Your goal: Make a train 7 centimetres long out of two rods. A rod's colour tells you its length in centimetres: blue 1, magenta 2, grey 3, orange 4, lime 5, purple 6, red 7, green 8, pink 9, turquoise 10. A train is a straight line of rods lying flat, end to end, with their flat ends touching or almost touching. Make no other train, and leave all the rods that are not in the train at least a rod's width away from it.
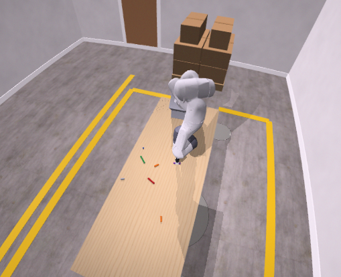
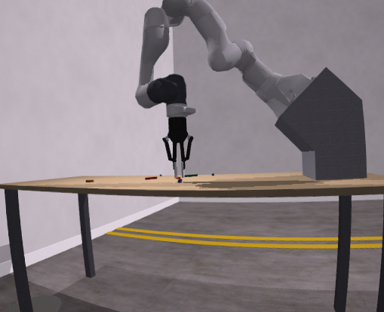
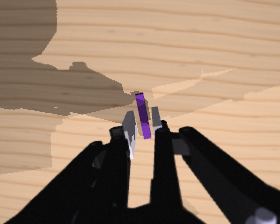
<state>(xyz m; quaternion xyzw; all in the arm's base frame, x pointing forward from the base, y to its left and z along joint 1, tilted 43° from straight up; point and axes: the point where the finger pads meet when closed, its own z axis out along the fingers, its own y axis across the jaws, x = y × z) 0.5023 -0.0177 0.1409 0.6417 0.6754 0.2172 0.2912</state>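
The purple rod lies 50 mm below my hand. Also, from my hand: small blue rod 310 mm to the right, 130 mm behind, 50 mm below; then red rod 190 mm to the right, 180 mm ahead, 50 mm below; then green rod 290 mm to the right, 50 mm below, 10 mm behind.
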